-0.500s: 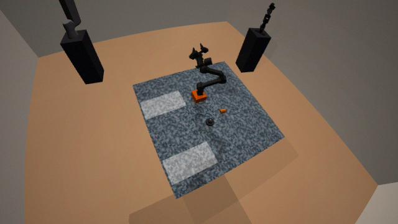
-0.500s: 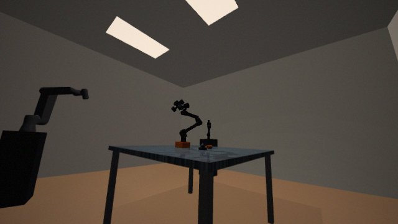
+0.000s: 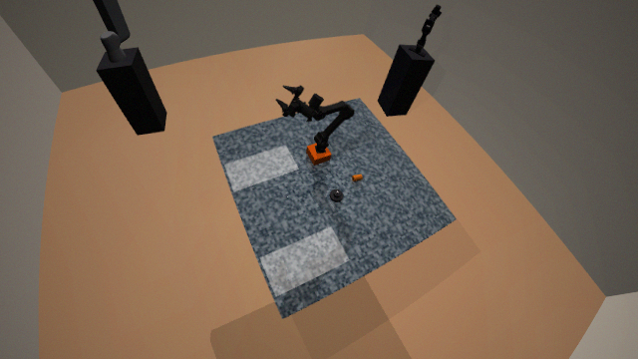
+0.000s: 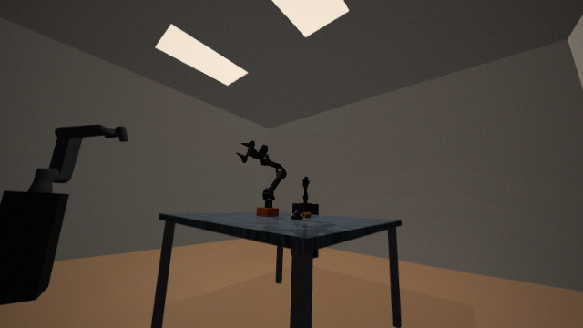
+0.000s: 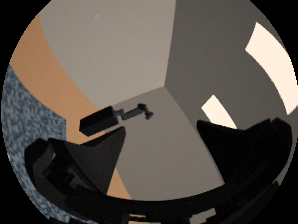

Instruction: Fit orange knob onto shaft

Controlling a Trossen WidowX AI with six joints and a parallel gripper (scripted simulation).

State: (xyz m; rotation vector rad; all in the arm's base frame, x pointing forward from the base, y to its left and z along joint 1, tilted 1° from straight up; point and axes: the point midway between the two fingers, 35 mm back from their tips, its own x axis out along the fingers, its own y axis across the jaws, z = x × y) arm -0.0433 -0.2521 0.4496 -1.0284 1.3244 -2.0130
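Right now my gripper tip is 30 cm short of the orange knob, 49 cm to the right of it and 51 cm above it. The rest, counted from my gripper tip: round pedestal: 40 cm ahead, 29 cm to the left, 50 cm below.
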